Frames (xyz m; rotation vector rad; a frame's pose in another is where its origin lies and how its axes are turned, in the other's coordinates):
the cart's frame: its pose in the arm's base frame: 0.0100 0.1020 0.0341 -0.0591 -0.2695 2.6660
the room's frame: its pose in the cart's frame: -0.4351 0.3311 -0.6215 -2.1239 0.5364 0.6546
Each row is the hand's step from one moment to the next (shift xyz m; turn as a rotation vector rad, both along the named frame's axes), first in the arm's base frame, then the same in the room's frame.
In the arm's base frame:
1: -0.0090 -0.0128 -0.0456 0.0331 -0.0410 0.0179
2: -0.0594 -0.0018 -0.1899 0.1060 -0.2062 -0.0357
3: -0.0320 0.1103 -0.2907 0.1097 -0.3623 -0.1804
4: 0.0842 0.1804 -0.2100 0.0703 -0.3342 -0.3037
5: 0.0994 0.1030 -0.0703 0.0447 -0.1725 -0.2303
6: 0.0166 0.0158 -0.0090 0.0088 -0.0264 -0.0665
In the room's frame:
1: 0.0239 0.0096 0.0408 -0.0532 0.0045 0.0156
2: 0.1421 0.0397 0.1336 -0.1608 0.0323 0.1678
3: 0.2496 0.1476 0.1168 -0.1709 0.0494 0.3797
4: 0.1774 0.2286 0.0021 -0.0611 0.0845 0.4449
5: 0.0433 0.1492 -0.0361 0.0058 0.0849 0.2785
6: 0.0048 0.0232 -0.0068 0.0177 0.0292 0.0635

